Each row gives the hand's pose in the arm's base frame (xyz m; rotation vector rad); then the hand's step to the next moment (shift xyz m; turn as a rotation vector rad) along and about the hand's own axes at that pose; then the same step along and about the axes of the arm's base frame.
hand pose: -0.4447 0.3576 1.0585 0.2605 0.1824 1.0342
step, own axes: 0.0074 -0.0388 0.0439 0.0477 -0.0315 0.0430
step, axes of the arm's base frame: 0.0475 -0.0180 0.0301 0.0614 0.0205 0.0304
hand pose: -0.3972 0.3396 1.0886 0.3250 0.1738 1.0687
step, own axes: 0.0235 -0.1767 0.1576 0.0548 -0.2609 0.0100
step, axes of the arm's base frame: 0.2043 -0.0849 0.0877 0.2454 -0.0683 -0.0793
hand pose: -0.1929 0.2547 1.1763 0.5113 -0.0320 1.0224
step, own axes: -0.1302 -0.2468 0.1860 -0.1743 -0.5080 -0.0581
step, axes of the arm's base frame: 0.1722 -0.2858 0.0335 0.3123 -0.3268 -0.2958
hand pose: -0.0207 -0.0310 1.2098 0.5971 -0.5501 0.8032
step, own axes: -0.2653 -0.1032 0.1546 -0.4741 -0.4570 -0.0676
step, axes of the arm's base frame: -0.1060 -0.2917 -0.0929 0.1018 -0.4399 -0.4840
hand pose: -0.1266 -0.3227 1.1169 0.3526 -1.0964 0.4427
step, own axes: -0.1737 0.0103 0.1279 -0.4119 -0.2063 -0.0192
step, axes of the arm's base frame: -0.1706 -0.0822 -0.1037 -0.0390 -0.2374 -0.3933
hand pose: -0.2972 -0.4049 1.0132 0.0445 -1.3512 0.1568
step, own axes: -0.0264 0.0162 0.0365 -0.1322 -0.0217 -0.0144
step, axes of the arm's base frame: -0.0431 0.0092 -0.0187 -0.0107 -0.0312 -0.1306
